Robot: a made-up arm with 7 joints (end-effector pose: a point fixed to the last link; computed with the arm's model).
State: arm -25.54 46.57 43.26 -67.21 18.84 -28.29 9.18
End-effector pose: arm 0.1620 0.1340 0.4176 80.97 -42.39 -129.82
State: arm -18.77 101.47 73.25 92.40 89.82 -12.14 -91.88
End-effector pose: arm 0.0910 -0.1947 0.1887 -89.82 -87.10 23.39
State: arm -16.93 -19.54 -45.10 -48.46 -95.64 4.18 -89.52
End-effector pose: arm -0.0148 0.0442 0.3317 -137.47 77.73 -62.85
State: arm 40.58 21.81 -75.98 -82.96 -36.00 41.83 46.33
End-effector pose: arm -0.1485 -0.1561 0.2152 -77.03 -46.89 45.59
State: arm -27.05 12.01 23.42 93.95 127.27 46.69 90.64
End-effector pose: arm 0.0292 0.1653 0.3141 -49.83 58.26 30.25
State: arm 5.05 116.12 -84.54 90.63 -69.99 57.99 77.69
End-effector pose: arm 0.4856 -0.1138 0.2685 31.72 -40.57 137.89
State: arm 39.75 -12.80 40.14 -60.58 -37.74 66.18 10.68
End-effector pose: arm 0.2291 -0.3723 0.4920 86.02 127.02 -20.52
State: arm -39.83 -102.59 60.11 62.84 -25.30 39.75 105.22
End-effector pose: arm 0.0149 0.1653 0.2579 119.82 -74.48 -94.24
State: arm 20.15 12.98 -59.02 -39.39 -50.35 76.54 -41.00
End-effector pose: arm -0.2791 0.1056 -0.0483 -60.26 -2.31 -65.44
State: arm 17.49 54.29 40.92 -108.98 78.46 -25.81 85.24
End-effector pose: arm 0.0610 0.0414 0.1514 48.80 45.56 117.58
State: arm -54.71 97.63 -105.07 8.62 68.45 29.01 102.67
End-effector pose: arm 0.2009 0.1232 0.1898 -109.30 -97.21 49.25
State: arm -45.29 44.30 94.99 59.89 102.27 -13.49 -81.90
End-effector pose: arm 0.3567 -0.1077 0.2227 -8.41 -116.72 89.55
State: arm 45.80 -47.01 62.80 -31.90 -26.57 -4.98 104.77
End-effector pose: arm 0.1580 0.1007 0.3832 31.83 14.10 -67.04
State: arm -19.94 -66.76 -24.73 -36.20 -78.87 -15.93 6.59
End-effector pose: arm 0.2830 -0.1728 0.3756 -90.08 -18.26 105.42
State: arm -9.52 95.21 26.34 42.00 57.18 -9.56 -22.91
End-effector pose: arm -0.0088 -0.0835 0.2419 -123.75 -59.26 40.57
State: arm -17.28 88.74 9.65 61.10 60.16 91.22 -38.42
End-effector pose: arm 0.3544 -0.0032 -0.2002 -3.19 -98.57 -3.02
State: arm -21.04 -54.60 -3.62 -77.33 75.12 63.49 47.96
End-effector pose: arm 0.3501 -0.1189 0.0774 113.58 -28.86 119.59
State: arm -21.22 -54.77 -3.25 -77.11 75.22 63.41 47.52
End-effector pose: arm 0.3510 -0.1167 0.0758 113.71 -28.93 120.04
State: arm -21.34 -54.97 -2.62 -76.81 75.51 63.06 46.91
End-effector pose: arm 0.3526 -0.1126 0.0744 113.96 -28.96 121.08
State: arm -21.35 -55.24 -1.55 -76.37 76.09 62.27 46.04
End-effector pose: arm 0.3551 -0.1051 0.0736 114.40 -28.96 123.09
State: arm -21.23 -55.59 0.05 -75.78 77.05 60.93 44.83
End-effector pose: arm 0.3587 -0.0934 0.0739 115.04 -28.91 126.37
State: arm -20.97 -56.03 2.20 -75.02 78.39 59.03 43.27
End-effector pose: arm 0.3631 -0.0775 0.0758 115.79 -28.87 130.98
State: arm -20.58 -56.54 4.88 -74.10 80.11 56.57 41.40
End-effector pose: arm 0.3673 -0.0573 0.0798 -113.86 28.20 -133.69
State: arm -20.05 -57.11 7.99 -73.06 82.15 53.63 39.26
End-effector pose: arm 0.3708 -0.0340 0.0867 -107.27 26.53 -131.77
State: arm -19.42 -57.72 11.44 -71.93 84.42 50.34 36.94
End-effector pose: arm 0.3725 -0.0087 0.0965 -100.00 24.90 -129.33
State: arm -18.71 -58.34 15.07 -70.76 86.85 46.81 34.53
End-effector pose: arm 0.3717 0.0170 0.1091 -92.41 23.38 -126.40
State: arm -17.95 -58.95 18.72 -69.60 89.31 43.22 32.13
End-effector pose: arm 0.3681 0.0412 0.1239 -84.87 22.03 -123.08
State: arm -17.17 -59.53 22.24 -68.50 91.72 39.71 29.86
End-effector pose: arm 0.3619 0.0626 0.1397 -77.75 20.84 -119.51
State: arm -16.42 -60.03 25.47 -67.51 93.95 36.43 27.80
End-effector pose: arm 0.3538 0.0801 0.1555 -71.35 19.82 -115.94
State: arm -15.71 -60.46 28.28 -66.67 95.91 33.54 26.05
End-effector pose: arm 0.3450 0.0934 0.1698 -65.90 18.94 -112.60
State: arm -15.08 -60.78 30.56 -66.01 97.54 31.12 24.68
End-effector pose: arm 0.3365 0.1025 0.1818 -61.56 18.16 -109.72
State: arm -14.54 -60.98 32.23 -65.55 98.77 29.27 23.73
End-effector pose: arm 0.3295 0.1081 0.1910 -58.39 17.48 -107.50
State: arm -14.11 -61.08 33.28 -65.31 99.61 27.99 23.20
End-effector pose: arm 0.3244 0.1109 0.1971 -56.34 16.87 -106.02
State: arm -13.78 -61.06 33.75 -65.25 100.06 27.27 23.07
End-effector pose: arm 0.3214 0.1115 0.2004 -55.33 16.35 -105.30
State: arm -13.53 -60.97 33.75 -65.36 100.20 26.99 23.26
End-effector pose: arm 0.3203 0.1106 0.2015 -55.11 15.88 -105.19
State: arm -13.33 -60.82 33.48 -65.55 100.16 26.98 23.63
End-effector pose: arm 0.3203 0.1088 0.2013 -55.36 15.46 -105.47
